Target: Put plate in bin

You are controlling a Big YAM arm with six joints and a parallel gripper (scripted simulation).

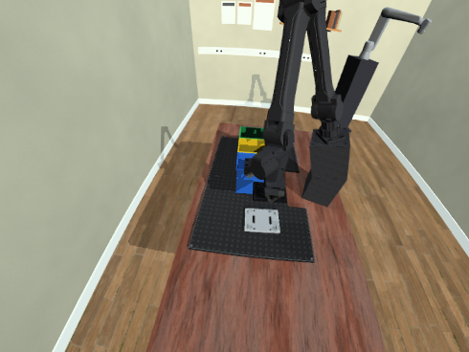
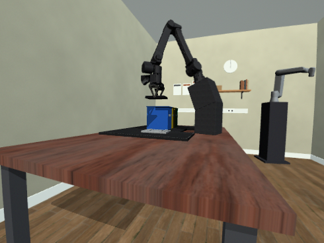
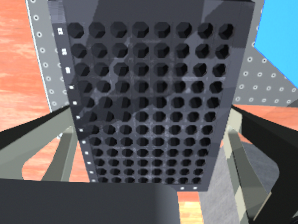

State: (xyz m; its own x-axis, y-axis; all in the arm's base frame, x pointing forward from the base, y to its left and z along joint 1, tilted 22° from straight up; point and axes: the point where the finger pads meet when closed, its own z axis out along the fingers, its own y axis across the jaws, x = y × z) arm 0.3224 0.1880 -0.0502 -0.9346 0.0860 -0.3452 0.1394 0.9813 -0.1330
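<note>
My gripper is now 22 cm to the left of the blue bin, 14 cm above it and 2 cm short of it. The rest, counted from my hand: yellow bin (35 cm to the right, 14 cm below); 96-well plate (right at my hand); grey plate nest (22 cm below).
</note>
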